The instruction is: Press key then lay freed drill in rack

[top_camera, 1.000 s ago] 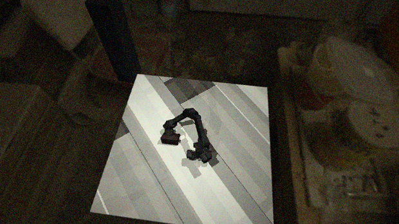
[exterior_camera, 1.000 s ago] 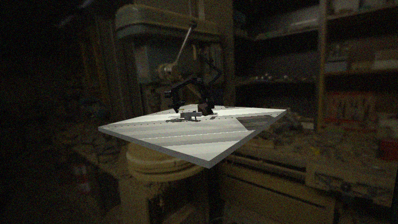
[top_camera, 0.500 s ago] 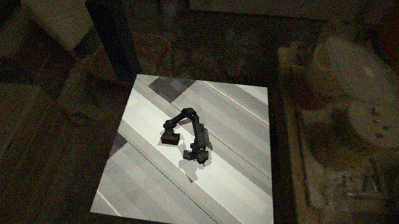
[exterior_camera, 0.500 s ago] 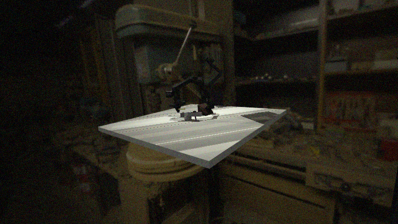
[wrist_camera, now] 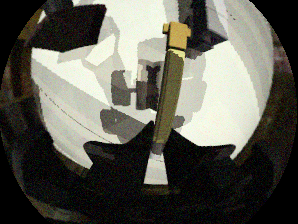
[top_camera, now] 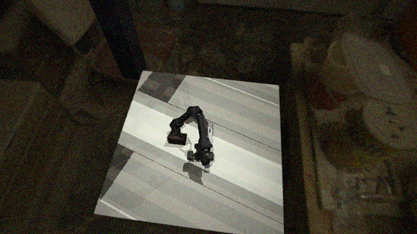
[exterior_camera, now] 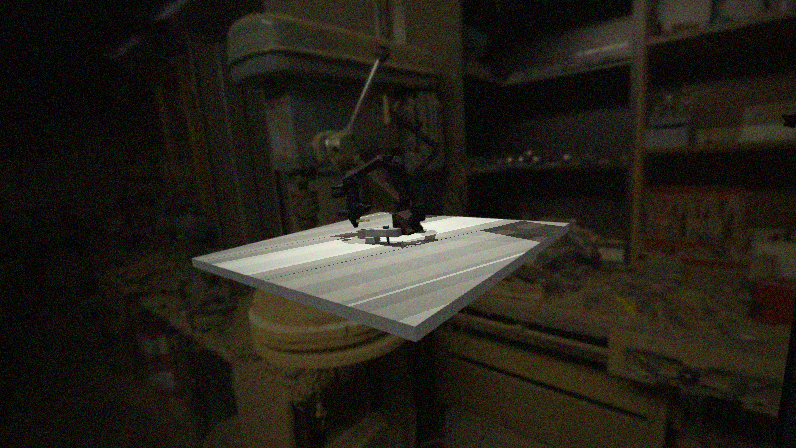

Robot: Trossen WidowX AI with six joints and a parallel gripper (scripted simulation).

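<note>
Now: gripper tip 40 mm to the right of the yellowish drill, 40 mm below it and 10 mm past it. From my gripper tip the other things lie so: dark grey housing block (220 mm to the left, 30 mm ahead, 10 mm below).
</note>
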